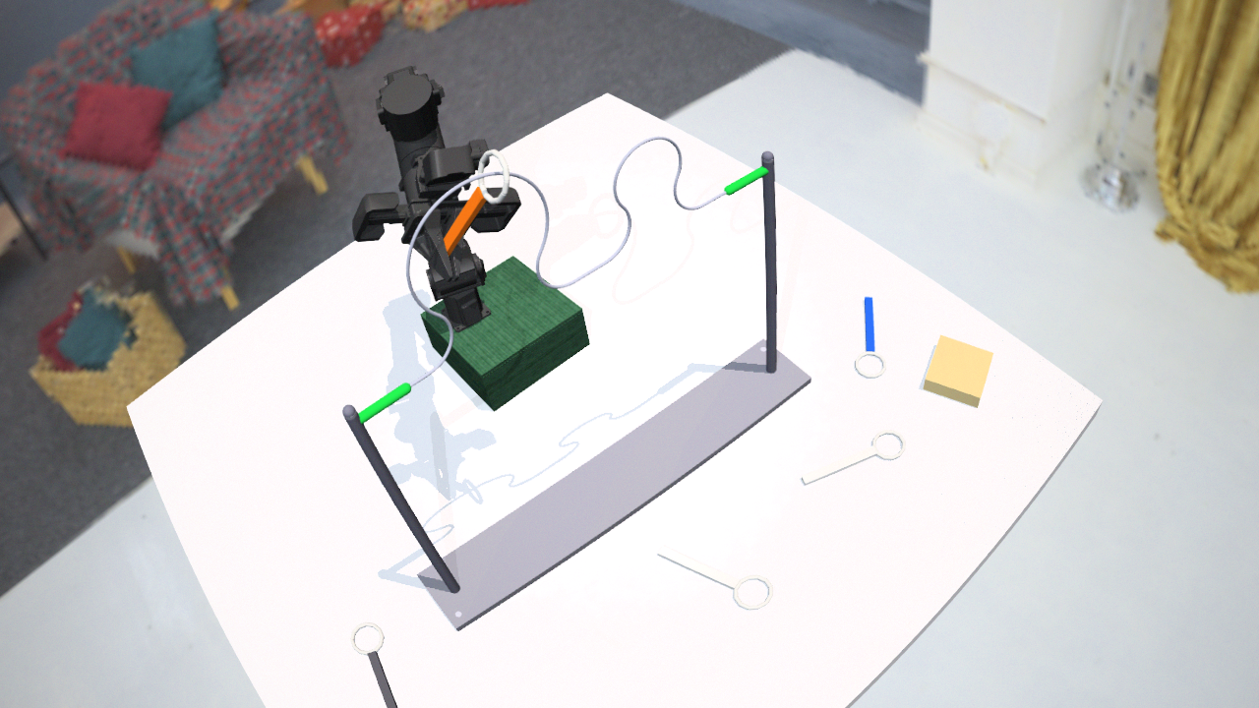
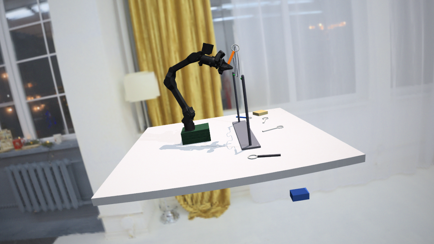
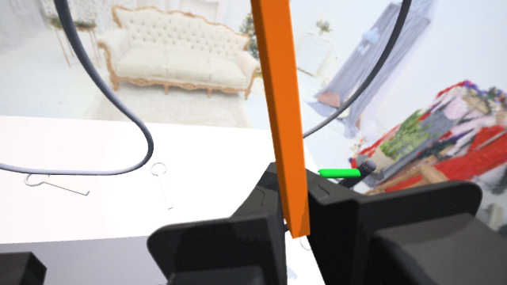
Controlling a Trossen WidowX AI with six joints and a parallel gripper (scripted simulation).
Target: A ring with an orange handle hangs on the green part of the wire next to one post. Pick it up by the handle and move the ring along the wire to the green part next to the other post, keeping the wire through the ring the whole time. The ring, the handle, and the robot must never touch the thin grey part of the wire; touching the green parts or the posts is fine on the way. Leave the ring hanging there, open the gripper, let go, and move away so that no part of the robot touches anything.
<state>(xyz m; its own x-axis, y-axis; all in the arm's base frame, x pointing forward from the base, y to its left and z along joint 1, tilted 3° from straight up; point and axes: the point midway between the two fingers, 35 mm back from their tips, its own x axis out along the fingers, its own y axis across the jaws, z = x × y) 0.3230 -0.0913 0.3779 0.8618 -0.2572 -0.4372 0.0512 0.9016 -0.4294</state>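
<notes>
My gripper tip is now 9 cm below the ring with orange handle, 4 cm to the right of it and 1 cm short of it. From my gripper tip the other things lie so: tan block 65 cm to the left, 45 cm below, 23 cm ahead; then ring with blue handle 58 cm to the left, 46 cm below, 8 cm ahead.
</notes>
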